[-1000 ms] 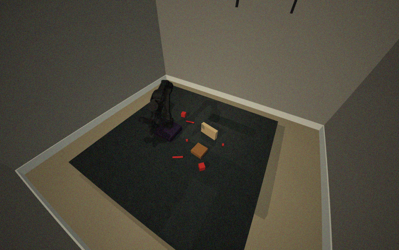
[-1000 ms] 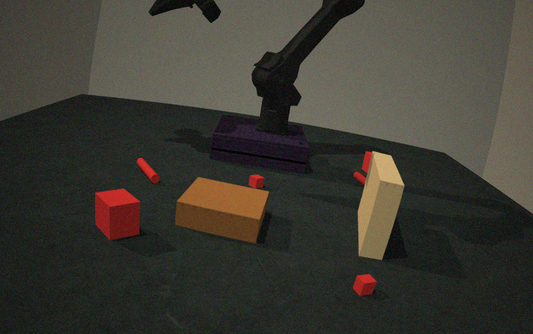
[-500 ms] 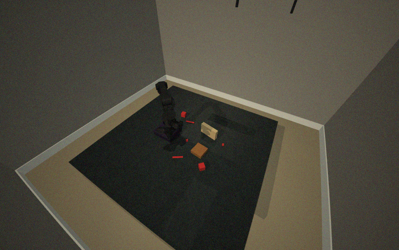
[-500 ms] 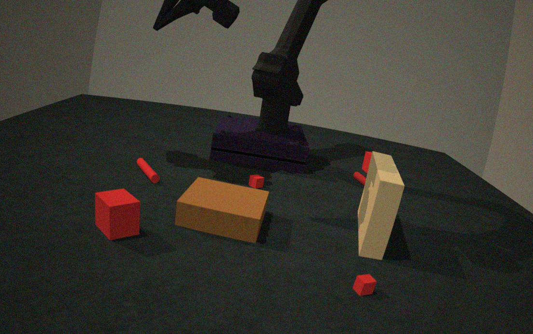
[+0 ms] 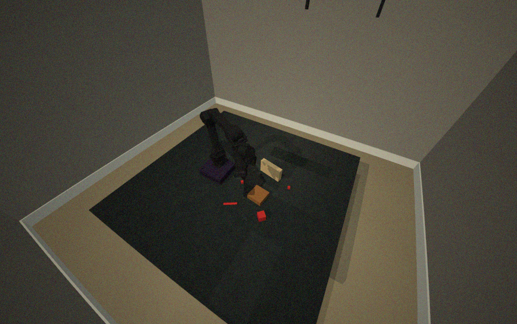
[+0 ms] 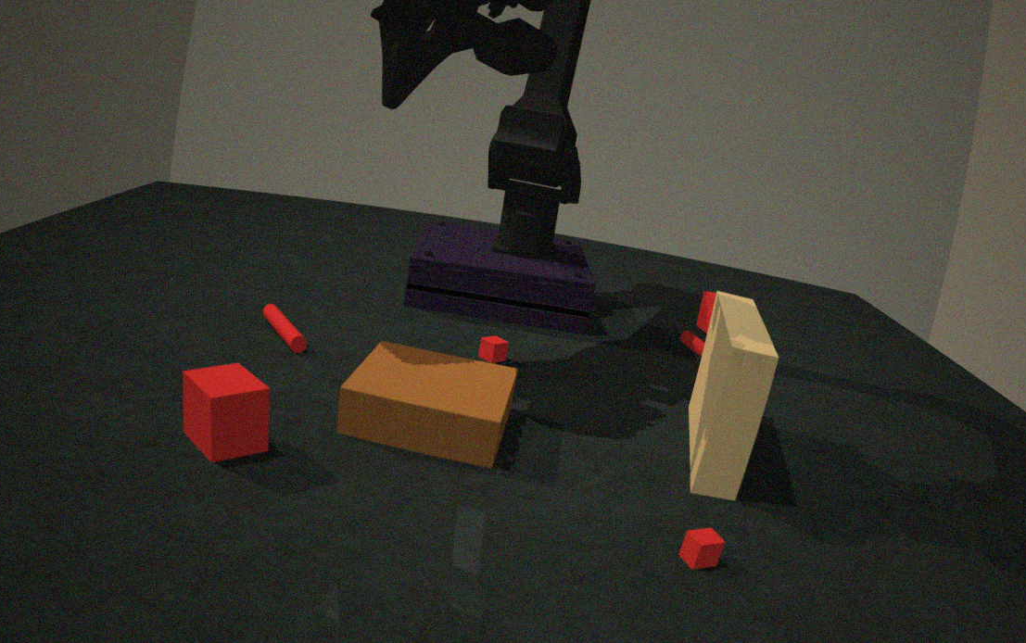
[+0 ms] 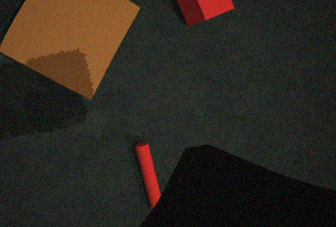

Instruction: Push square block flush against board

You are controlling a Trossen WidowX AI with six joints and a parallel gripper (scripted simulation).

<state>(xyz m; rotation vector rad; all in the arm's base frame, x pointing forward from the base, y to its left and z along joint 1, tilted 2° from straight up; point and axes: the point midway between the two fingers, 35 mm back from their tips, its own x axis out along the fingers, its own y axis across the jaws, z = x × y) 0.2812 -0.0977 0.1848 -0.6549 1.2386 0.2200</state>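
Right now my gripper tip is 2 cm short of the cream board, 26 cm to the right of it and 15 cm above it. Also, from my gripper tip: square block (5 cm ahead, 6 cm to the left, 18 cm below).
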